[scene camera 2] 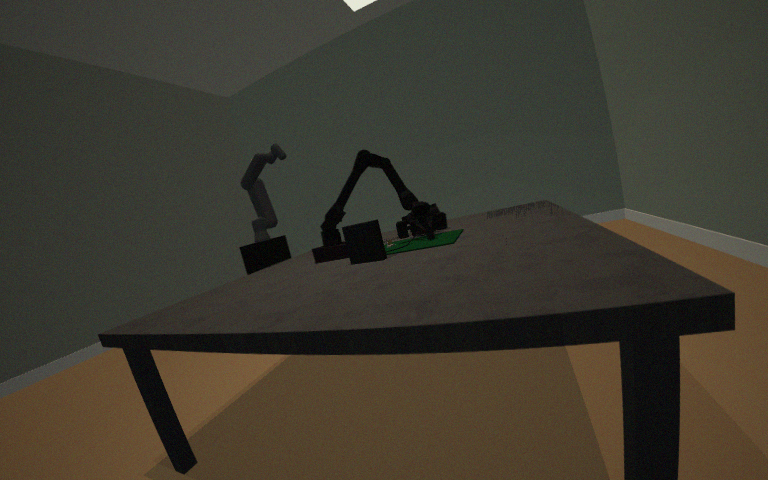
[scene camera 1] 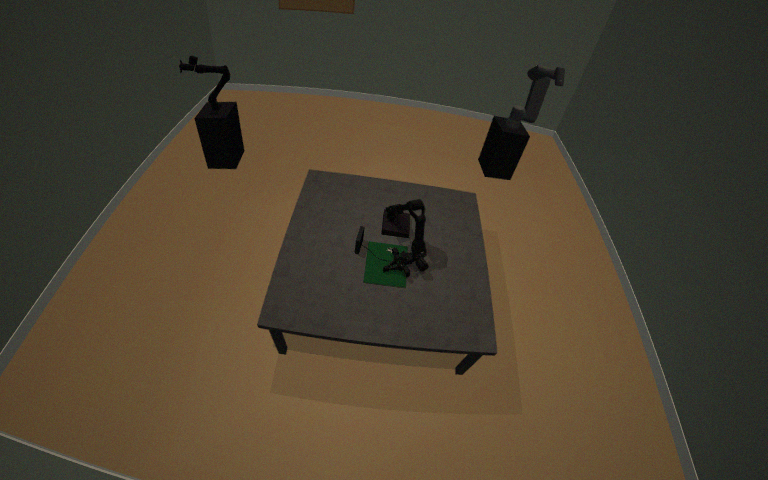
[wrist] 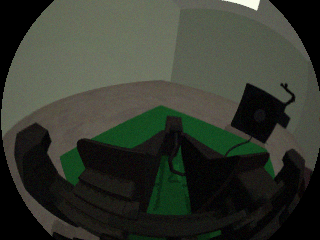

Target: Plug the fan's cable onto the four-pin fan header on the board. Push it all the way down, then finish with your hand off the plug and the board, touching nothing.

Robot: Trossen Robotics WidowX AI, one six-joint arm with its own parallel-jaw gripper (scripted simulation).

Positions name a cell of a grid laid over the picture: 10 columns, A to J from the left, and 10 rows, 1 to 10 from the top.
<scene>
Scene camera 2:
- gripper: F5
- black fan: E6
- green board: F5
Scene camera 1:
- green board: E6
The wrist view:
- gripper: F6
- black fan: I5
</scene>
